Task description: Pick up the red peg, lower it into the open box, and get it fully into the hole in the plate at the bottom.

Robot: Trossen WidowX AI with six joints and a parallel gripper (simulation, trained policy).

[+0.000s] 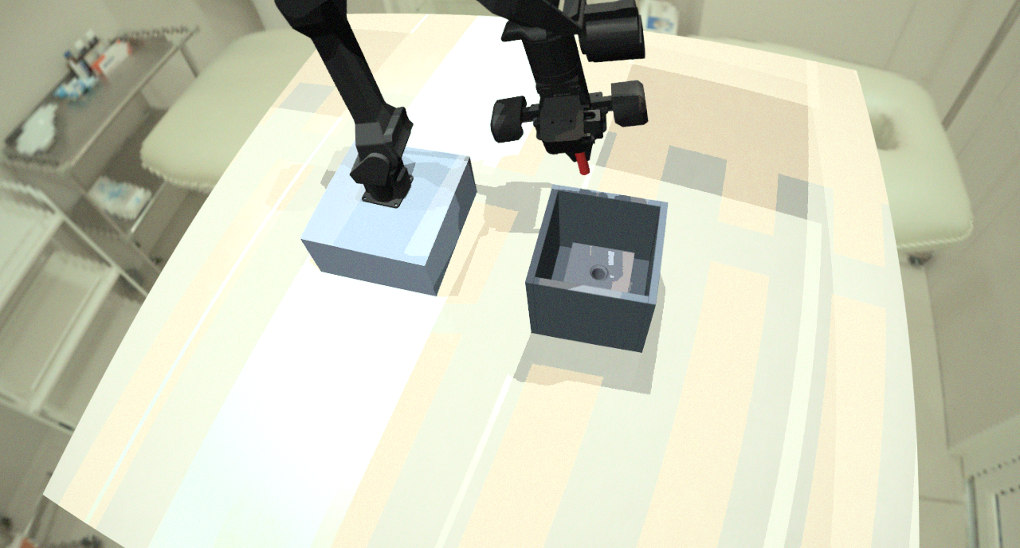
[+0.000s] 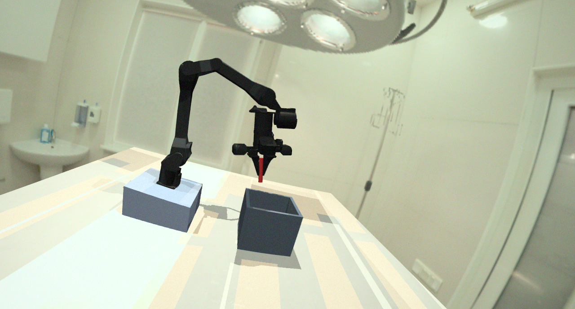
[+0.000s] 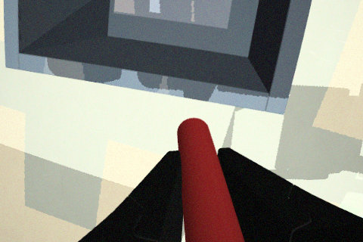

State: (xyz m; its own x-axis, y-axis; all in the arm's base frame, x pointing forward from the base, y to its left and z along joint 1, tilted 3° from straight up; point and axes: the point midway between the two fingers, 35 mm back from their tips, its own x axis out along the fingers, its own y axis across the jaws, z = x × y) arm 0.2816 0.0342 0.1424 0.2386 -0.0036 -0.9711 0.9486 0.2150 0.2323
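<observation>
Right now my gripper tip is 40 mm short of the plate, 80 mm to the left of it and 140 mm above it. From my gripper tip the other things lie so: red peg 20 mm above.
</observation>
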